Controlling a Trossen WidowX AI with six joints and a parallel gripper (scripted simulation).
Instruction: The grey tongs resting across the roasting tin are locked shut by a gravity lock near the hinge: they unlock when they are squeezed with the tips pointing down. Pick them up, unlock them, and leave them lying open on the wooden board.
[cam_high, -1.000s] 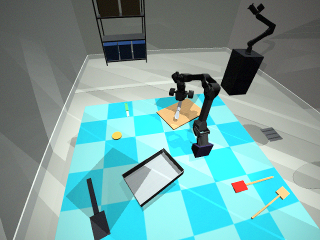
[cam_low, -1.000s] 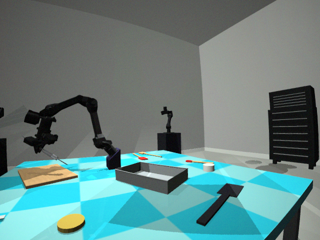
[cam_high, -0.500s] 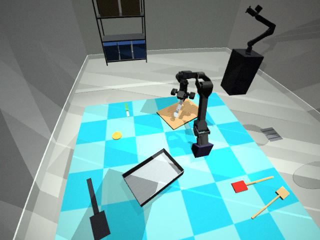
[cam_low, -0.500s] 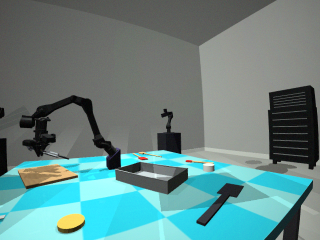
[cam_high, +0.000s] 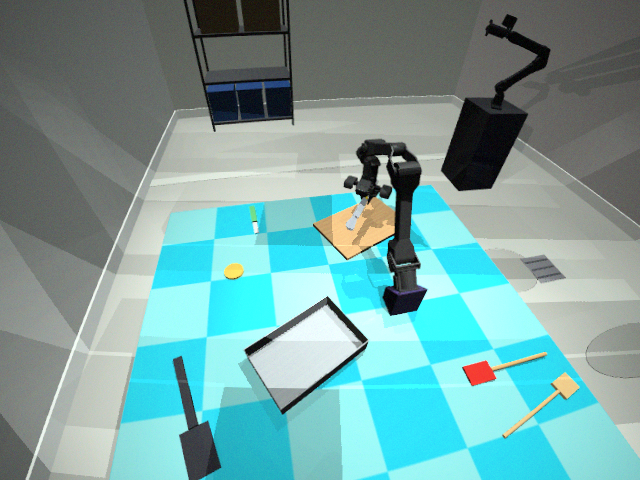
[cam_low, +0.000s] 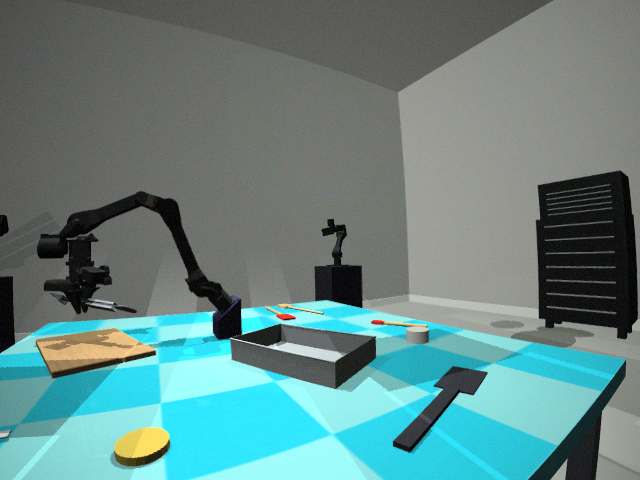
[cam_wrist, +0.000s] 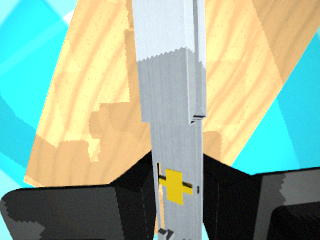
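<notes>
The wooden board lies 1 cm ahead of my gripper tip, 2 cm to the left of it and 10 cm below it. Also, from my gripper tip: yellow disc (55 cm ahead, 20 cm to the left, 10 cm below); then roasting tin (32 cm ahead, 54 cm to the left, 8 cm below); then yellow lock piece (3 cm above).
</notes>
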